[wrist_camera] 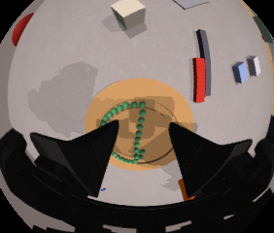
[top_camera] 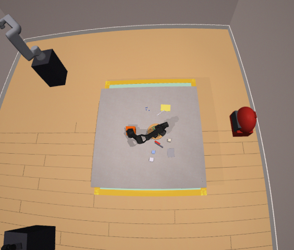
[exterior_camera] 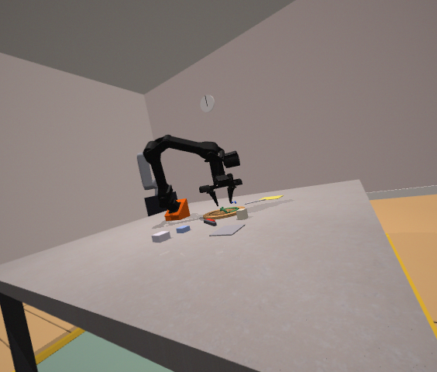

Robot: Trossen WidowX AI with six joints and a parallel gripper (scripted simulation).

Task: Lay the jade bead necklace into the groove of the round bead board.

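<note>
My gripper tip is 3 cm past the round wooden bead board, 4 cm to the right of it and 4 cm above it. From my gripper tip the other things lie so: beige cube 12 cm ahead, 9 cm to the right, 3 cm below; red-handled tool 2 cm behind, 11 cm to the right, 4 cm below; blue block 8 cm behind, 21 cm to the right, 4 cm below.
</note>
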